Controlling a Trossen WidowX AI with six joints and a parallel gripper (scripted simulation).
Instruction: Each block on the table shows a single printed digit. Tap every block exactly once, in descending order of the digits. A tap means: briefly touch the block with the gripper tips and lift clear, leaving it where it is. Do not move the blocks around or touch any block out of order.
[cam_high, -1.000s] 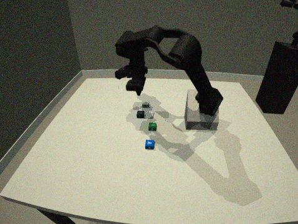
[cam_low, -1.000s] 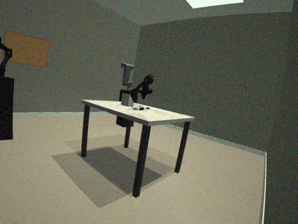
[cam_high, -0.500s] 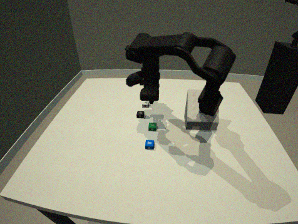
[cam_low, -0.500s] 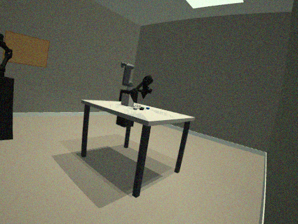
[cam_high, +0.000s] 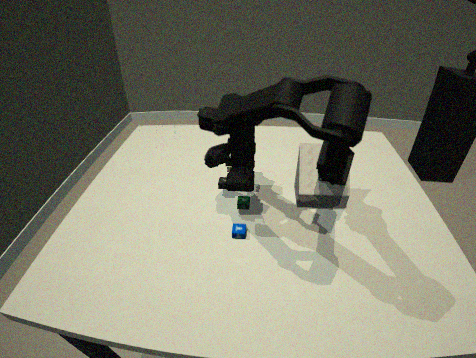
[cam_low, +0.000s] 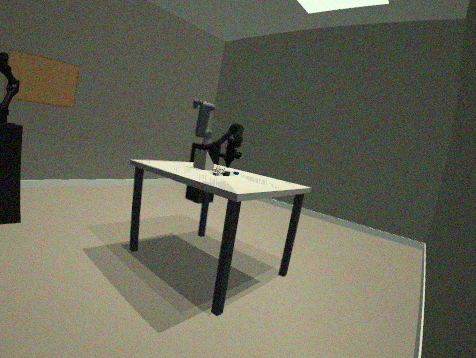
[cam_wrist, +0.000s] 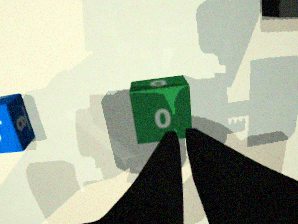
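Now: the green block 40 mm below my gripper tip and 10 mm to the left of it. From my gripper tip the other things lie so: blue block: 110 mm to the left, 40 mm below; black block marked 7: 70 mm to the right, 60 mm ahead, 40 mm below.
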